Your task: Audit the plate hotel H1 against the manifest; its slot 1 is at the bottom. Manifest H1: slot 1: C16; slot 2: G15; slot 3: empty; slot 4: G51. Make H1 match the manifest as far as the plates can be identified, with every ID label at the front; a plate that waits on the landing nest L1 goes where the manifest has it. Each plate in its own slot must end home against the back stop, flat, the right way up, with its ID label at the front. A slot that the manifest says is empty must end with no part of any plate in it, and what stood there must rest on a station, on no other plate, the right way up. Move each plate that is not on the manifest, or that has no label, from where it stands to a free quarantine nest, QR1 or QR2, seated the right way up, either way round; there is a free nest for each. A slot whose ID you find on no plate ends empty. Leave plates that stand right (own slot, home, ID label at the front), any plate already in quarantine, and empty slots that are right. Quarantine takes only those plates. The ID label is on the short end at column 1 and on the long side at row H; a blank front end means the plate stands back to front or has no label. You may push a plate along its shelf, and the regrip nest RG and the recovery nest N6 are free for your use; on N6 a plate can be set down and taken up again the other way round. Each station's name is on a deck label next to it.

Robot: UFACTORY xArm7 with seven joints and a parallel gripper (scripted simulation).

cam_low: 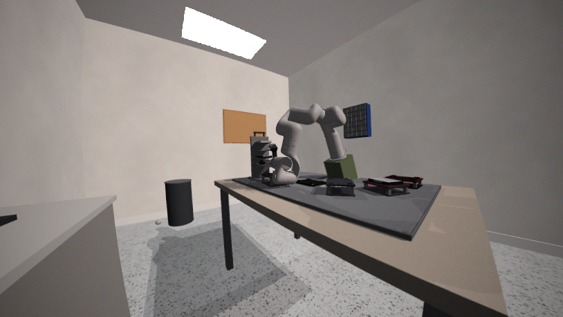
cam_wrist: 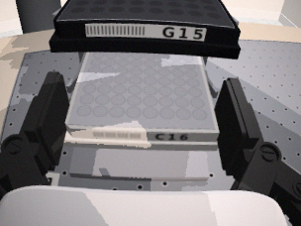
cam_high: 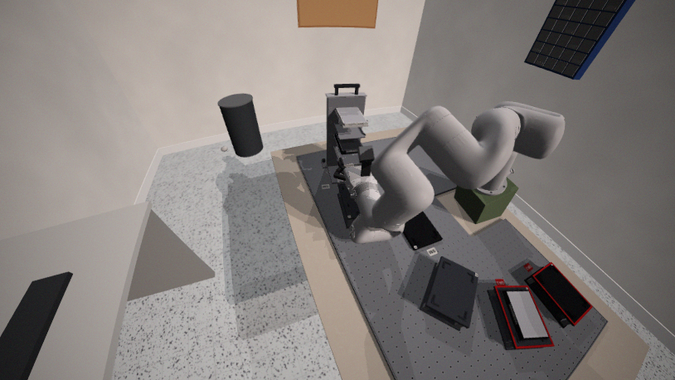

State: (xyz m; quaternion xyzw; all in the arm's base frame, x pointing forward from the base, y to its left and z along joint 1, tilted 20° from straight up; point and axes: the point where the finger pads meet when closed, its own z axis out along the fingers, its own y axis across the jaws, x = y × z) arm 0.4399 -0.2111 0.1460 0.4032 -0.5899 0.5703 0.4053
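Right now my hand is 70 mm to the left of the dark plate and 40 mm below it. Also, from my hand: red-framed nest 610 mm to the left, 530 mm behind, 100 mm below; RG label 220 mm to the left, 130 mm below; H1 deck label 130 mm below, 100 mm ahead, 20 mm to the right.
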